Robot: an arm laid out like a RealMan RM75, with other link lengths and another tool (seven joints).
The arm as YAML. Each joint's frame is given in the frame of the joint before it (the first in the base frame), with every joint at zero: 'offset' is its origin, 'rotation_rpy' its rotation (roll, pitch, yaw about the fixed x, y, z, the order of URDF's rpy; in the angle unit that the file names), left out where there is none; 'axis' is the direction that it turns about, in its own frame. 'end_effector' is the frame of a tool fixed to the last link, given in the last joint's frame.
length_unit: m
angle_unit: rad
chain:
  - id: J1
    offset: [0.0, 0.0, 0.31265]
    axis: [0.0, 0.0, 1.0]
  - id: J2
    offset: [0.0, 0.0, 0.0]
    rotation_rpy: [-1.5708, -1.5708, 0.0]
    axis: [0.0, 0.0, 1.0]
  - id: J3
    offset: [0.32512, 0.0, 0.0]
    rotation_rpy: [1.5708, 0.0, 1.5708]
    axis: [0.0, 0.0, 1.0]
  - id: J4
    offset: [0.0, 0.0, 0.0]
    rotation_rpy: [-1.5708, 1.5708, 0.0]
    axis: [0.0, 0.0, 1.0]
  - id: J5
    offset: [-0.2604, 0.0, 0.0]
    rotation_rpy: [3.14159, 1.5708, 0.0]
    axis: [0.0, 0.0, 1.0]
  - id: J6
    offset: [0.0, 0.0, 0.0]
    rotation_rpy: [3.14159, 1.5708, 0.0]
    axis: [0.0, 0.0, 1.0]
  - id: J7
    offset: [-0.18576, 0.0, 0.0]
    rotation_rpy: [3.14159, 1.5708, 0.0]
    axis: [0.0, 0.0, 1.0]
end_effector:
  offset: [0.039, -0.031, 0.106]
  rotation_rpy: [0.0, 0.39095, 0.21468]
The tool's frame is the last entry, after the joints.
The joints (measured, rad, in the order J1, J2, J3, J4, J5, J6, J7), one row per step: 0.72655 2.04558 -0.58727 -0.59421 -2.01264 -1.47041 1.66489; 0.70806 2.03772 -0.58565 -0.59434 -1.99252 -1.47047 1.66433; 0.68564 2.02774 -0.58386 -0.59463 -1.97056 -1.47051 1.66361; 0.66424 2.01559 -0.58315 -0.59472 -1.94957 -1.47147 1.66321; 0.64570 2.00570 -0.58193 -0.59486 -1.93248 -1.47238 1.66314; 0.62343 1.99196 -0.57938 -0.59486 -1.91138 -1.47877 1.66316; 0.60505 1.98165 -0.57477 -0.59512 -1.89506 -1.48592 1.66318; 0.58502 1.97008 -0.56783 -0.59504 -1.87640 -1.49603 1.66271; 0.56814 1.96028 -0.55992 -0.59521 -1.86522 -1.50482 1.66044; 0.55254 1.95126 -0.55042 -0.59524 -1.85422 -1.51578 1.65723; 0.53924 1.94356 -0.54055 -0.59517 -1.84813 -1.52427 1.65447; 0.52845 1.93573 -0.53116 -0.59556 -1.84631 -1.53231 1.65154; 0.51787 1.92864 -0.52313 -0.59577 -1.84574 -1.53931 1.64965; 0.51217 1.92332 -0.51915 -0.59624 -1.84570 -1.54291 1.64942; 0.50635 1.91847 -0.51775 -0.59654 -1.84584 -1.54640 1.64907; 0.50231 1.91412 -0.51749 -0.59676 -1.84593 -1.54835 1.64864; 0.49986 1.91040 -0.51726 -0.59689 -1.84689 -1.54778 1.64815; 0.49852 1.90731 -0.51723 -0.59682 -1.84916 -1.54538 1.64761
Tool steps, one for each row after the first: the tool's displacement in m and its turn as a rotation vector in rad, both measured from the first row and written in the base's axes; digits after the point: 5 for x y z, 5 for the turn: 0.00901 -0.00012 0.00861 0.01685 0.01202 -0.01788; 0.02056 -0.00077 0.01895 0.03664 0.02355 -0.03926; 0.03209 -0.00155 0.03002 0.05589 0.03215 -0.05870; 0.04215 -0.00273 0.03928 0.07202 0.03929 -0.07580; 0.05361 -0.00510 0.05149 0.09007 0.04933 -0.09333; 0.06271 -0.00773 0.06147 0.10468 0.05914 -0.10733; 0.07216 -0.01106 0.07307 0.12144 0.07178 -0.12122; 0.08079 -0.01442 0.08265 0.13559 0.07849 -0.13204; 0.08810 -0.01803 0.09207 0.14946 0.08674 -0.13994; 0.09512 -0.02129 0.09998 0.16141 0.09147 -0.14803; 0.10137 -0.02423 0.10706 0.17113 0.09195 -0.15367; 0.10764 -0.02737 0.11306 0.17873 0.09145 -0.16027; 0.11136 -0.02892 0.11707 0.18322 0.08963 -0.16407; 0.11487 -0.03082 0.11999 0.18529 0.08675 -0.16720; 0.11753 -0.03202 0.12240 0.18709 0.08328 -0.16919; 0.11989 -0.03241 0.12445 0.18949 0.07877 -0.17140; 0.12212 -0.03235 0.12590 0.19160 0.07312 -0.17393
